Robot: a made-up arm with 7 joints.
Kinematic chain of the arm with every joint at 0, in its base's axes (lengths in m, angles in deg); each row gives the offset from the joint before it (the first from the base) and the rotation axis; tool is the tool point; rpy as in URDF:
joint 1: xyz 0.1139 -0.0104 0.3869 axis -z
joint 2: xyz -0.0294 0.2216 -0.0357 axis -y
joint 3: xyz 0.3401 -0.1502 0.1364 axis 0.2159 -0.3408 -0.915
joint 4: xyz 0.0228 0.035 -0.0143 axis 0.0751 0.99 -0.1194
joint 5: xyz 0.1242 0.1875 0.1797 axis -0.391 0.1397 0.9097
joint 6: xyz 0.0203 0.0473 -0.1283 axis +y
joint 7: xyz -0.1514 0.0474 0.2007 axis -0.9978 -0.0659 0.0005
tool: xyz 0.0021 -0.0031 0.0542 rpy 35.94 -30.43 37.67
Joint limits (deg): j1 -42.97..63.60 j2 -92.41..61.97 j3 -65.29..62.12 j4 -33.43..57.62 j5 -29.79..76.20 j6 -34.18..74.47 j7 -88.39..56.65
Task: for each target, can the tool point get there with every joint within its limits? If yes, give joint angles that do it. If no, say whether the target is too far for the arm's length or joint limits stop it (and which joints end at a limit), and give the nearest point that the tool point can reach.
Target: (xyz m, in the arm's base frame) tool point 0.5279 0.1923 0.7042
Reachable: yes | joints 31.60 -16.05 -33.71 -19.37 18.76 17.05 20.73
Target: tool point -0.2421 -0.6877 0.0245
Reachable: no: joint limits stop it (at a limit: joint 1, joint 3, joint 5, joint 6) | nearest point 0.1292 -0.6416 -0.0602 | short by 0.384 m
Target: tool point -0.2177 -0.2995 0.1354
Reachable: no: joint limits stop it (at a limit: joint 1, joint 2, joint 3, joint 4, joint 6) | nearest point -0.2098 -0.0865 0.4111 | short by 0.349 m
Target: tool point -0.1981 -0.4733 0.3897
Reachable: no: joint limits stop it (at a limit: joint 1, joint 2, joint 3, joint 4) | nearest point -0.1746 -0.1461 0.5077 | short by 0.349 m
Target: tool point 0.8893 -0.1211 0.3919
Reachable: yes | joints 47.91 -10.02 -23.43 49.14 17.76 36.20 -4.42
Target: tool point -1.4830 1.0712 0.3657
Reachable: no: too far | nearest point -0.3849 0.3662 0.6049 | short by 1.327 m
